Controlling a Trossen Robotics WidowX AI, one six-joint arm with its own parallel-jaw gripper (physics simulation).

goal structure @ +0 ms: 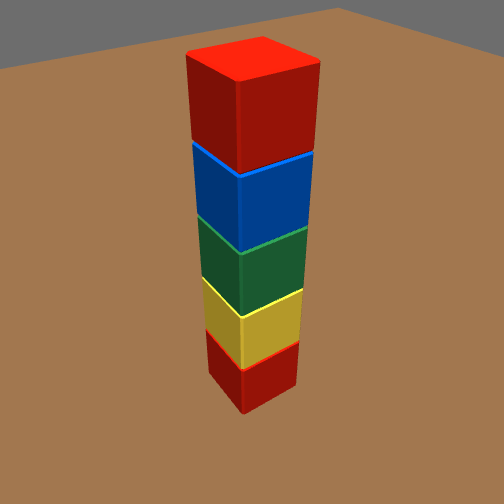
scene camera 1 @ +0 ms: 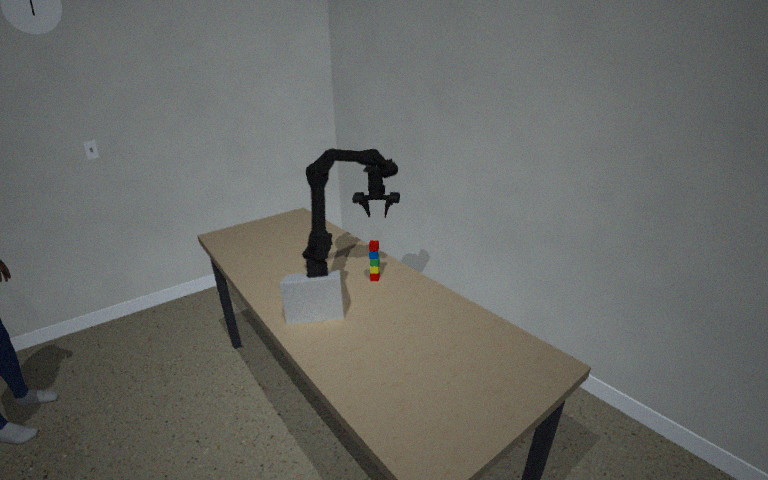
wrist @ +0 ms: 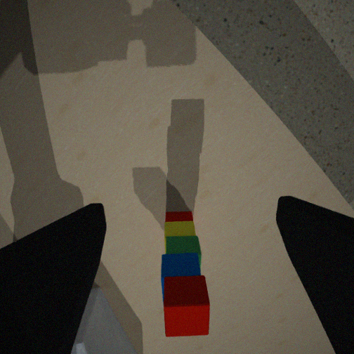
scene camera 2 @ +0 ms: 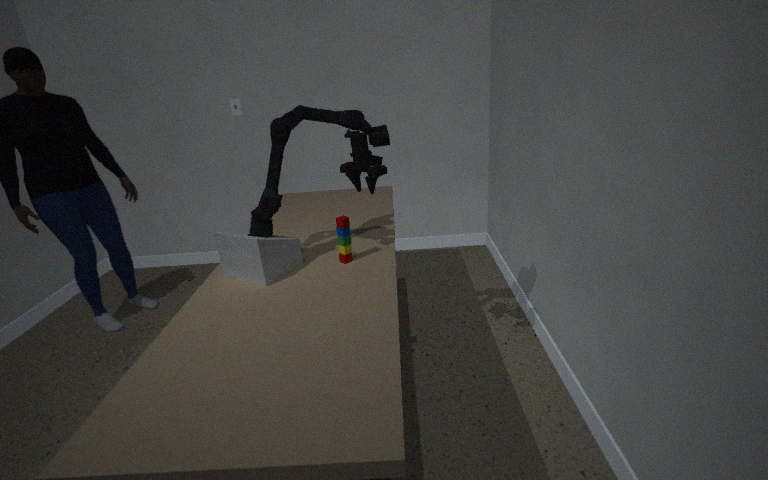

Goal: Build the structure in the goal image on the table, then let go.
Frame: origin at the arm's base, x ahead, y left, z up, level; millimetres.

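Seen in the pictures: gripper, fingertip midpoint: (scene camera 1: 377, 217) (scene camera 2: 365, 192); arm's base at its link origin: (scene camera 1: 317, 275) (scene camera 2: 260, 236).
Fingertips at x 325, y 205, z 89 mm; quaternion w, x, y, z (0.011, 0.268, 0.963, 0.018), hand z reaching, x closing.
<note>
Pixels of each thing's top centre, then the offset from my fingertips to it. Level surfaces: height alone.
- table at its surface level: dz -222 mm
- yellow cube at its top centre: (scene camera 2: 344, 244) (scene camera 1: 374, 264) dx -64, dy -104, dz -156 mm
- green cube at its top centre: (scene camera 2: 344, 235) (scene camera 1: 374, 257) dx -63, dy -104, dz -124 mm
- blue cube at its top centre: (scene camera 2: 342, 226) (scene camera 1: 373, 249) dx -65, dy -101, dz -91 mm
- top red cube at its top centre: (scene camera 2: 342, 217) (scene camera 1: 373, 242) dx -62, dy -102, dz -58 mm
A tower of single cubes stands upright on the table (scene camera 1: 430, 350) (scene camera 2: 271, 362). From the bottom up it has a red cube (scene camera 1: 374, 277) (scene camera 2: 345, 258) (wrist: 179, 216), a yellow cube (scene camera 1: 374, 270) (scene camera 2: 344, 249) (wrist: 179, 229), a green cube (scene camera 1: 374, 262) (scene camera 2: 344, 241) (wrist: 182, 245), a blue cube (scene camera 1: 373, 254) (scene camera 2: 343, 232) (wrist: 180, 265) and a top red cube (scene camera 1: 373, 245) (scene camera 2: 342, 221) (wrist: 186, 305). The cubes are slightly out of line. My gripper (scene camera 1: 377, 216) (scene camera 2: 365, 191) (wrist: 191, 211) is open and empty, well above the tower and apart from it.
The arm's pale base block (scene camera 1: 313, 298) (scene camera 2: 243, 259) stands on the table beside the tower. The table's long edge and a wall are on the tower's other side. A person (scene camera 2: 53, 141) stands on the floor to the left in the second scene view.
</note>
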